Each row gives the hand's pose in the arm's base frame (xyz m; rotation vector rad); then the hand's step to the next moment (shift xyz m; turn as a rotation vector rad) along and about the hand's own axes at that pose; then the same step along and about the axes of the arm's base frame.
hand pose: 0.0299 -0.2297 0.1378 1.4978 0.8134 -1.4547
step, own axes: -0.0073 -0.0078 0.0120 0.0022 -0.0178 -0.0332
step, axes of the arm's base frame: -0.0128 -0.0068 0.0069 -0.0019 0.0371 -0.0068
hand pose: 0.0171 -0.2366 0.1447 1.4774 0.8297 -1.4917
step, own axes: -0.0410 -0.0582 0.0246 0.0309 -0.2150 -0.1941
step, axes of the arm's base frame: -0.0657 0.0067 0.0362 -0.1103 0.2605 -0.0695
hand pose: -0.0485 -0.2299 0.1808 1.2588 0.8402 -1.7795
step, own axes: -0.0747 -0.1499 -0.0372 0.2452 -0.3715 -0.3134
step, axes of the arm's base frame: -0.1003 0.1193 0.0718 -0.2388 0.3889 -0.2968
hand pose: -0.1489 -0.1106 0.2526 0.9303 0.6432 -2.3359
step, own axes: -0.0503 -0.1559 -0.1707 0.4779 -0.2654 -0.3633
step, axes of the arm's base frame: 0.0126 0.2331 -0.0386 -0.2917 0.2697 -0.5225
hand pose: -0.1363 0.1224 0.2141 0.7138 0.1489 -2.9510
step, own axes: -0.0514 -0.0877 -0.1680 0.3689 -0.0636 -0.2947
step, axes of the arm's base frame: 0.1104 0.1107 -0.1189 -0.2016 0.0700 -0.4260
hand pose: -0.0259 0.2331 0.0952 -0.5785 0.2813 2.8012
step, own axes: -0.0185 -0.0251 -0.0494 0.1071 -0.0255 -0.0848
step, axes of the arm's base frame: 0.0416 0.0078 -0.0403 -0.0567 0.0272 -0.1239
